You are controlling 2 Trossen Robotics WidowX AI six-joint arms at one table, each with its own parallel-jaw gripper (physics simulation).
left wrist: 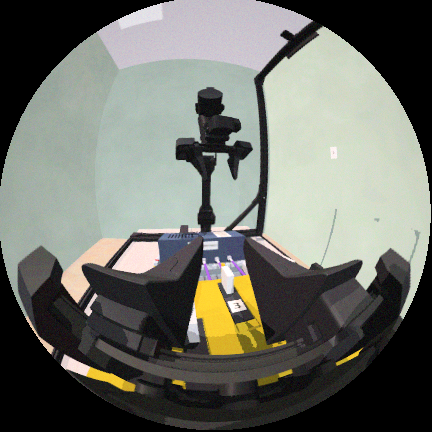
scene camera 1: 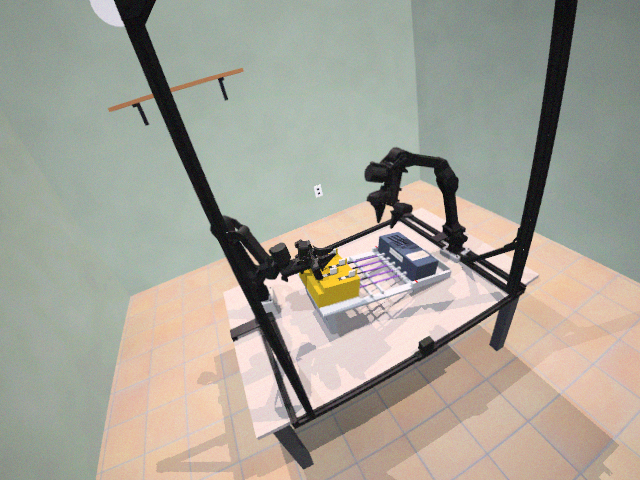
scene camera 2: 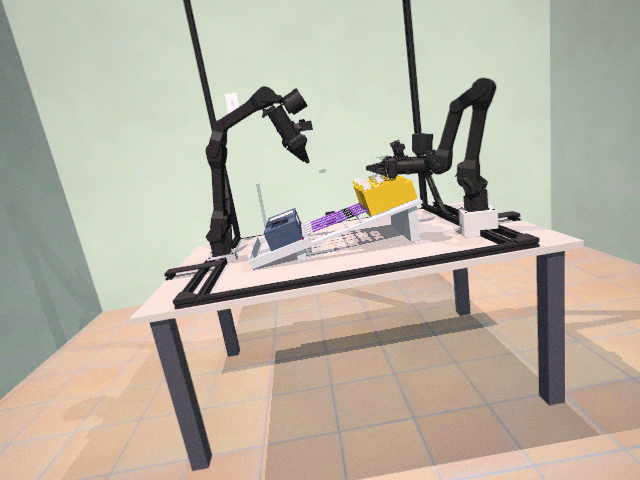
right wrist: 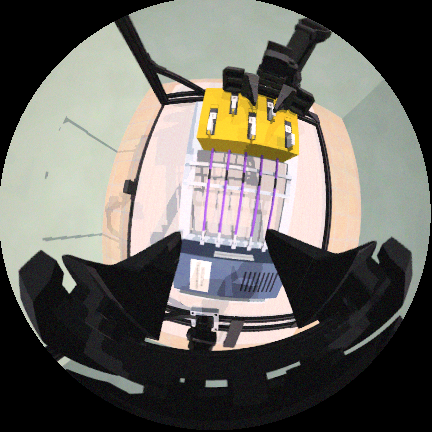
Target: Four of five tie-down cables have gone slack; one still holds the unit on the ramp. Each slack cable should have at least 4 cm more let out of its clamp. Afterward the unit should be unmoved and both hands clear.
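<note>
A dark blue unit (scene camera 1: 404,251) (scene camera 2: 283,229) (right wrist: 225,260) sits at the low end of the white ramp (scene camera 1: 351,304) (right wrist: 186,210). Several purple cables (scene camera 2: 330,221) (right wrist: 241,200) run from it to the yellow clamp block (scene camera 1: 338,291) (scene camera 2: 390,196) (right wrist: 227,131) at the high end. Which cables are slack I cannot tell. My left gripper (scene camera 1: 327,264) (scene camera 2: 368,167) (left wrist: 223,242) is partly open and empty, low over the block. A white lever (left wrist: 227,280) with label 3 shows between its fingers in the left wrist view. My right gripper (scene camera 1: 386,223) (scene camera 2: 308,161) (right wrist: 224,235) is open and empty, high above the unit.
Other white levers (right wrist: 212,121) stand on the block near my left fingers. White crossbars (right wrist: 235,187) span the ramp beneath the cables. A black frame rail (scene camera 2: 330,276) edges the table, and black uprights (scene camera 1: 175,118) rise at its sides.
</note>
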